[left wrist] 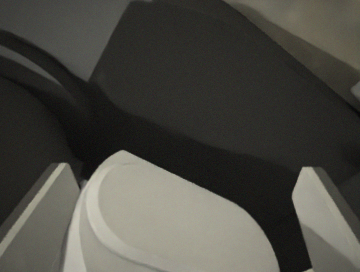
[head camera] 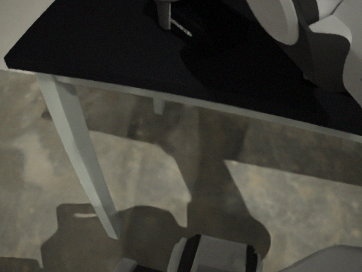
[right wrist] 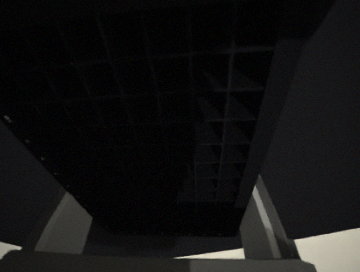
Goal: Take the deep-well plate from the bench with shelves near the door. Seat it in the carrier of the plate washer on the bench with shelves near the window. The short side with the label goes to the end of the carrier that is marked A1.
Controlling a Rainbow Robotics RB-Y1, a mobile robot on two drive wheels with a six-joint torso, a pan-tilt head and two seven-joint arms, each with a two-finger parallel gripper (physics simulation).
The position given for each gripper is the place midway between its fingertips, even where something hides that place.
In view: the left gripper [left wrist: 182, 179], a black deep-well plate [right wrist: 158, 125] and a black bench [head camera: 133, 54].
The black bench shows as well in the right wrist view [right wrist: 304, 169]. The left wrist view does not show the black deep-well plate: it is out of frame.
